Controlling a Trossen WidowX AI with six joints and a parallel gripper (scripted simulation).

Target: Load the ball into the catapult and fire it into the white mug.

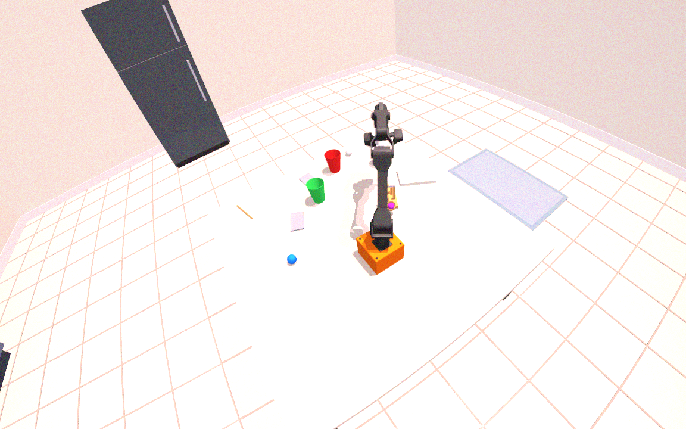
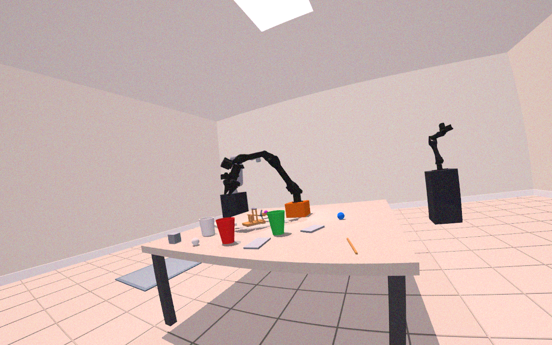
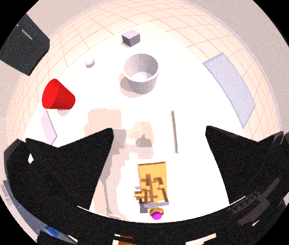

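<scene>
Right now the magenta ball is 24 cm behind my gripper tip, 16 cm below it and 14 cm to the left of it. From my gripper tip the other things lie so: red cup (26 cm ahead, 19 cm to the left, 19 cm below); wooden catapult (17 cm below, 17 cm behind, 12 cm to the left); white mug (20 cm below, 14 cm ahead, 7 cm to the right).
</scene>
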